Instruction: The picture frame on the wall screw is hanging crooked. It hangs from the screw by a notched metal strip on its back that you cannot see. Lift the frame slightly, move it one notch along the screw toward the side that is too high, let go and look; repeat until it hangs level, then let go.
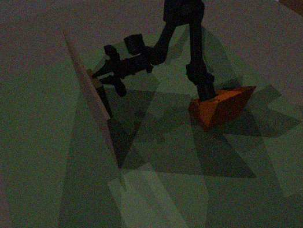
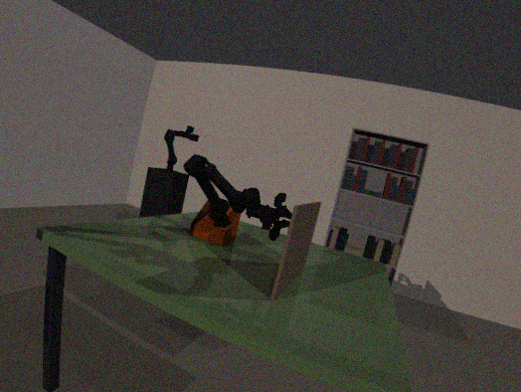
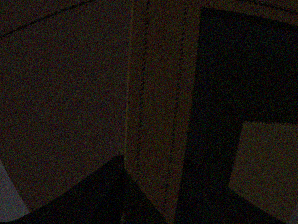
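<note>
My gripper tip is 1 cm short of the picture frame, 2 cm to the right of it and 5 cm above it. Also, from my gripper tip: wall panel: 2 cm ahead, 1 cm to the left, 7 cm below.
</note>
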